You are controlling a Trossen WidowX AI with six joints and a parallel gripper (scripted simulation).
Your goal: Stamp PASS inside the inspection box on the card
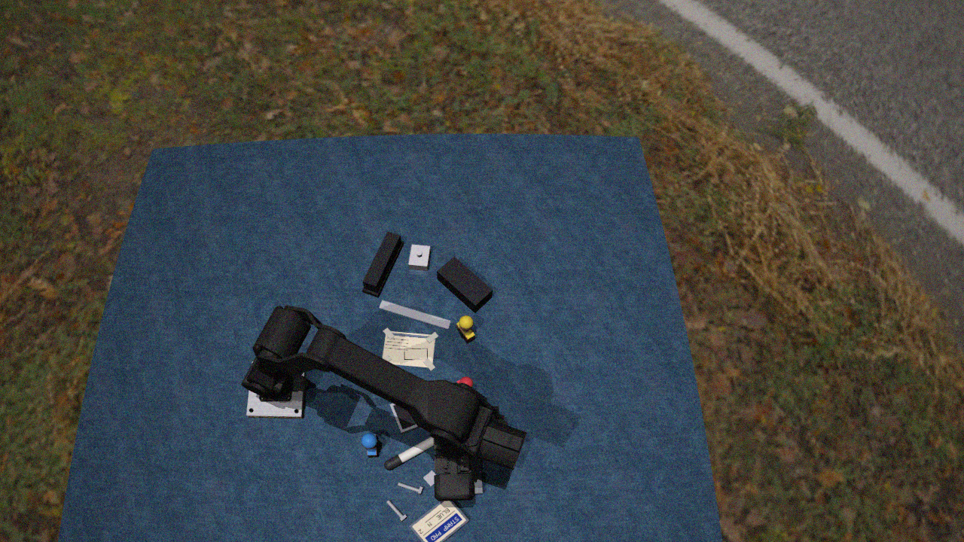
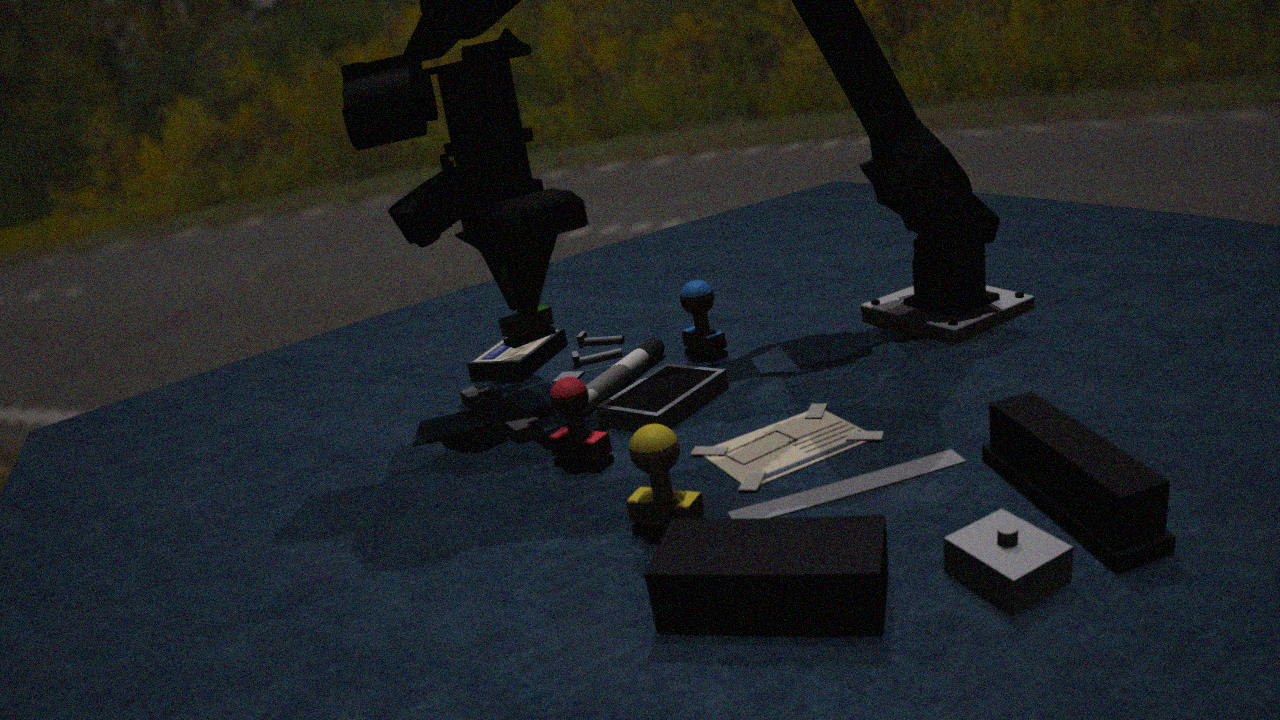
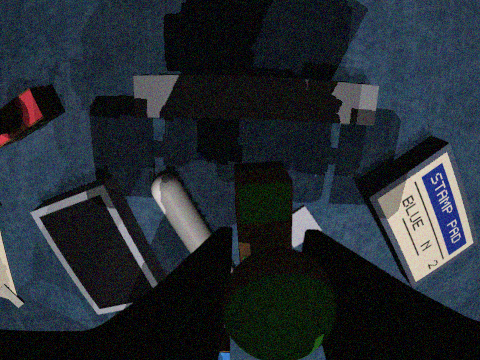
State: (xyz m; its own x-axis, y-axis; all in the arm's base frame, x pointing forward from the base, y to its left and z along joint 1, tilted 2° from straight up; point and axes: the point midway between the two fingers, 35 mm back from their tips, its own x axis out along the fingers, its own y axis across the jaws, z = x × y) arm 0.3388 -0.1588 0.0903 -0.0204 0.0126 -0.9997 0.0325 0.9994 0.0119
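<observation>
The dark ink pad tray lies 10 cm to the left of my gripper tip, 8 cm below it and 6 cm behind it. Also, from my gripper tip: white marker 8 cm behind, 7 cm below, 1 cm to the left; grey bar 7 cm below, 4 cm ahead; green-knobbed stamp right at my gripper tip.
</observation>
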